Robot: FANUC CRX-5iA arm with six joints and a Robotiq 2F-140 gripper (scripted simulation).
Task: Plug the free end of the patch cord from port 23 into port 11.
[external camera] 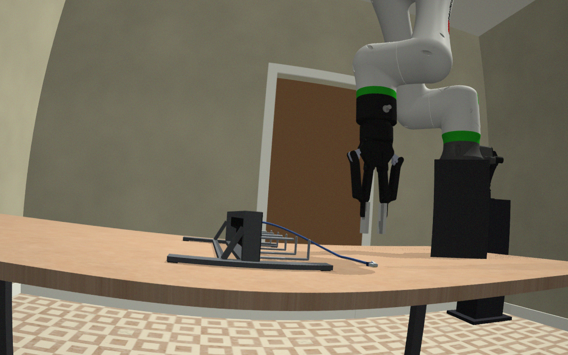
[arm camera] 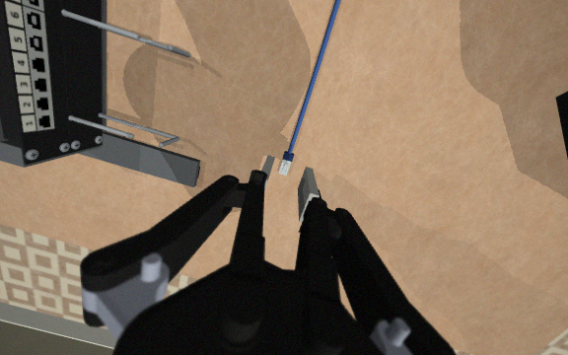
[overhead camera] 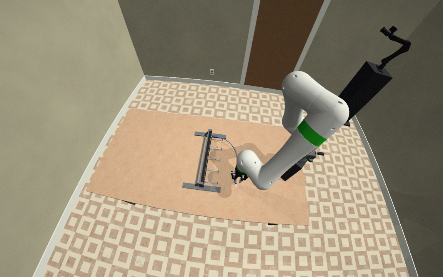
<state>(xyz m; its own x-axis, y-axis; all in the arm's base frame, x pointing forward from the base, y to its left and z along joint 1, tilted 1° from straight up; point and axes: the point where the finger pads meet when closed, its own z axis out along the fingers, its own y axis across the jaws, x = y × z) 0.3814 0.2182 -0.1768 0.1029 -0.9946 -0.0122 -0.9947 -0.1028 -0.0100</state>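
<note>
The plug is 100 mm below my hand and 10 mm to the left of it.
</note>
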